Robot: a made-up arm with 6 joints. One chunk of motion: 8 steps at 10 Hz.
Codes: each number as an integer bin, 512 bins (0 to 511) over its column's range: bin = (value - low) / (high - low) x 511, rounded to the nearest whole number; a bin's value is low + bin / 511 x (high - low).
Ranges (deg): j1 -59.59..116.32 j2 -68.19..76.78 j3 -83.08..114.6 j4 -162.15..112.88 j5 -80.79..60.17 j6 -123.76..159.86
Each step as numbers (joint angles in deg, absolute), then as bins.
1 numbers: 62.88 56.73 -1.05 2.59 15.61 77.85
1 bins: 356 440 212 306 349 363
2 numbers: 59.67 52.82 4.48 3.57 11.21 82.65
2 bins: 346 427 226 308 334 372
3 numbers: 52.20 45.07 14.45 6.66 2.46 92.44
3 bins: 325 399 252 314 302 390
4 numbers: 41.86 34.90 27.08 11.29 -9.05 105.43
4 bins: 295 363 285 322 260 413
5 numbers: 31.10 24.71 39.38 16.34 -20.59 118.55
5 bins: 263 327 317 332 218 437
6 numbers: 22.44 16.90 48.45 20.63 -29.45 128.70
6 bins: 238 300 340 340 186 455
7 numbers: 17.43 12.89 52.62 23.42 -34.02 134.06
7 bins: 224 286 351 345 170 465
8 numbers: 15.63 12.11 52.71 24.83 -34.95 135.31
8 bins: 219 283 351 347 166 467
